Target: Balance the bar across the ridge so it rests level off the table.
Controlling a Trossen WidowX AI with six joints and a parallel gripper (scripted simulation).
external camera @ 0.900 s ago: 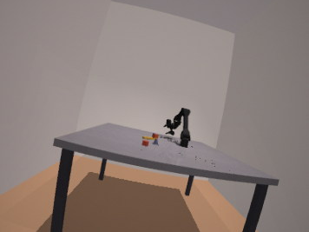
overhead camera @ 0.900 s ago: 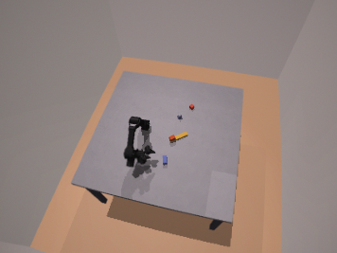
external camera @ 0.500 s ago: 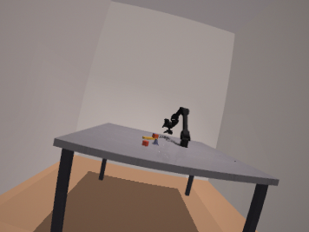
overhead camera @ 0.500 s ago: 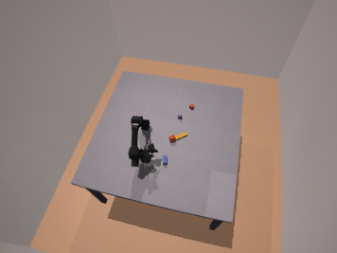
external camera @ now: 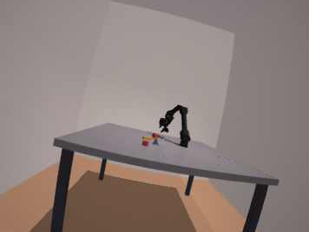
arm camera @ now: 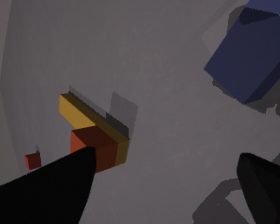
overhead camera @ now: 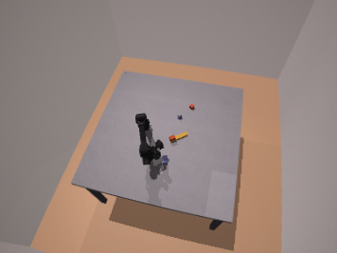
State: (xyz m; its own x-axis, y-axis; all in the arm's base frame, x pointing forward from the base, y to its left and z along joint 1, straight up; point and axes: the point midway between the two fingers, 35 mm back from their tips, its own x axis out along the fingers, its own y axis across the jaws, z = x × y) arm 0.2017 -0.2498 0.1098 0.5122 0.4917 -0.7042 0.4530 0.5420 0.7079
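Right now the blue ridge block is 7 cm below my gripper tip, 5 cm to the right of it and 4 cm ahead of it. The rest, counted from my gripper tip: red cube (54 cm to the left, 15 cm ahead, 7 cm below).
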